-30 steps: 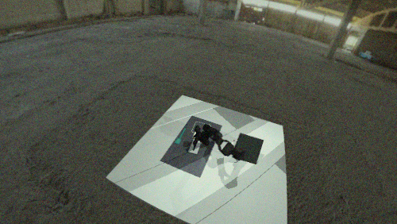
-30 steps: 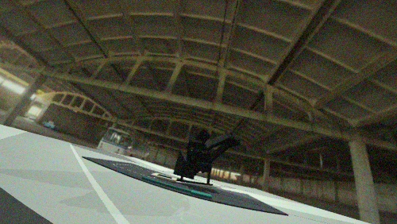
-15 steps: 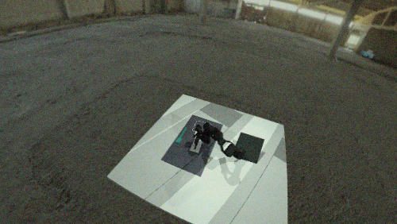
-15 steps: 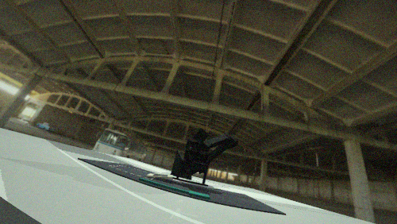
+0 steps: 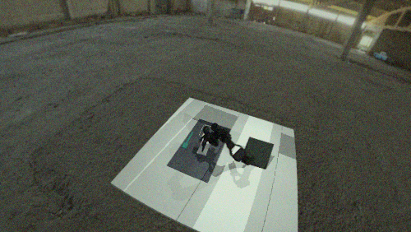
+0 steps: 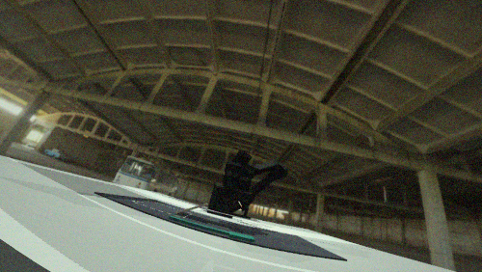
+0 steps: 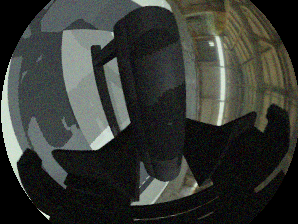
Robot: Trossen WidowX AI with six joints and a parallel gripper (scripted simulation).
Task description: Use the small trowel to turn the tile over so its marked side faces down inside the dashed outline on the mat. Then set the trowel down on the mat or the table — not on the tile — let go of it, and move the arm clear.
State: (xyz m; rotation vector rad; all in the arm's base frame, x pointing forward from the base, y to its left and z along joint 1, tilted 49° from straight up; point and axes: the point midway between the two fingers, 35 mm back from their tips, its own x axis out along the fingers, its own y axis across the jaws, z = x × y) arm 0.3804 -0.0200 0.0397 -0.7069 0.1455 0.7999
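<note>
My gripper tip is 10 mm past the light tile, 100 mm to the left of it and 60 mm above it. Also, from my gripper tip: small trowel: 20 mm behind, 10 mm to the right, 10 mm below; dark mat: 10 mm to the right, 100 mm below; teal strip: 140 mm ahead, 20 mm to the left, 80 mm below.
</note>
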